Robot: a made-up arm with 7 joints.
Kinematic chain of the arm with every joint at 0, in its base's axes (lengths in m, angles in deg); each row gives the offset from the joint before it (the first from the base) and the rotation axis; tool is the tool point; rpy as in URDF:
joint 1: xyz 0 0 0.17 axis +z
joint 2: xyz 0 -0.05 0.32 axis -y
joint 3: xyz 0 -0.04 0.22 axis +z
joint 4: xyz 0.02 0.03 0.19 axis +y
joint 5: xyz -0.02 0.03 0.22 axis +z
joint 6: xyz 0 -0.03 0.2 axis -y
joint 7: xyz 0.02 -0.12 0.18 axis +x
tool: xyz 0 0 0 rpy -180 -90 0
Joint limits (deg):
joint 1: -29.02..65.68
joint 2: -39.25..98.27
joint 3: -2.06..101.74
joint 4: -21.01..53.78
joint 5: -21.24..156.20
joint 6: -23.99..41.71
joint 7: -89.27..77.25
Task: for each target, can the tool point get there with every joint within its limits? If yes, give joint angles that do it. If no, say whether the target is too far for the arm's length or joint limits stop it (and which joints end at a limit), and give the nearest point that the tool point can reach.
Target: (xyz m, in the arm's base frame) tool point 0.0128 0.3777 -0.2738
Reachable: no: joint limits stop it (at a limit: joint 1, joint 2, joint 3, joint 4, joint 6) | nearest point -0.3575 0.6509 0.0922 | short by 0.588 m
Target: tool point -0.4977 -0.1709 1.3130
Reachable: yes | joints 46.13 28.09 76.39 16.91 96.21 -2.06 -58.73
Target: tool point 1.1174 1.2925 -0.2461
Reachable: no: too far | nearest point 0.5639 0.6523 0.6229 | short by 1.213 m
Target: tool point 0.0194 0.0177 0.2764
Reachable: no: joint limits stop it (at a limit: joint 1, joint 2, joint 3, joint 4, joint 6) | nearest point -0.2925 0.6709 0.1767 | short by 0.731 m
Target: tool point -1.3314 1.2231 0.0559
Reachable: no: too far | nearest point -0.7828 0.6010 0.2661 | short by 0.856 m
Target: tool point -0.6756 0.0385 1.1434
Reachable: yes | joints 25.06 36.65 84.15 26.95 137.13 25.57 32.74
